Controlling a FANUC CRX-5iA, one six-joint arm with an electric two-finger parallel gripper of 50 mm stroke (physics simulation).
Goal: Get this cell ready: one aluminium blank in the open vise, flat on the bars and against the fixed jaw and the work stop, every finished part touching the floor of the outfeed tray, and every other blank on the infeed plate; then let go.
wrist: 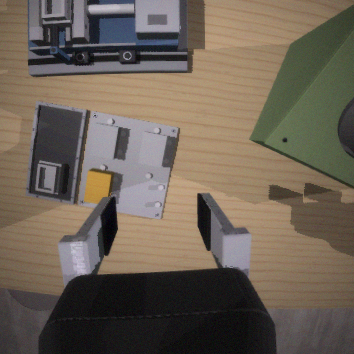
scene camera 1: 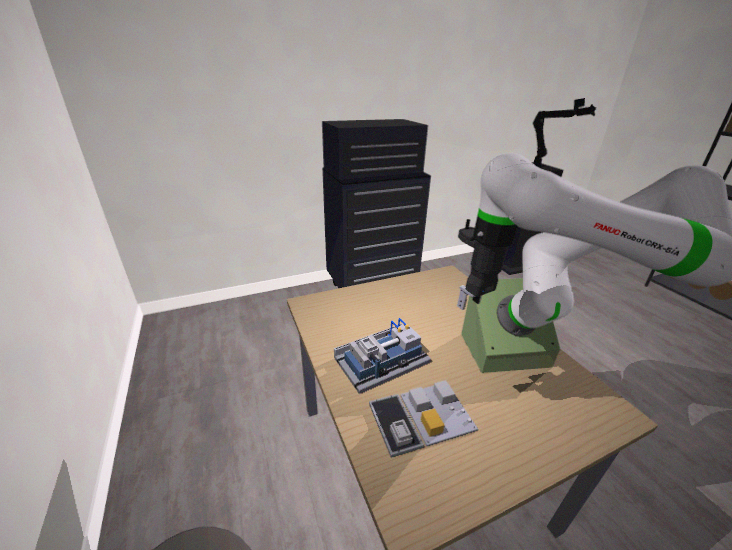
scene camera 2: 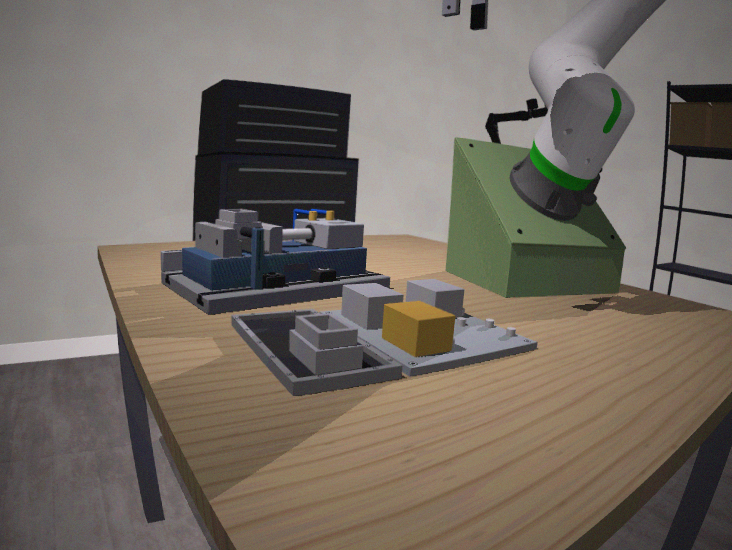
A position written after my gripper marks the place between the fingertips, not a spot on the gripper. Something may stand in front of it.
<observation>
I see my gripper [scene camera 1: 468,304], a yellow block [scene camera 2: 417,328], an infeed plate [wrist: 135,194], a moving jaw [scene camera 2: 305,233] and an outfeed tray [wrist: 57,128].
The yellow block also shows in the wrist view [wrist: 98,182]. My gripper shows as well in the wrist view [wrist: 156,211].
</observation>
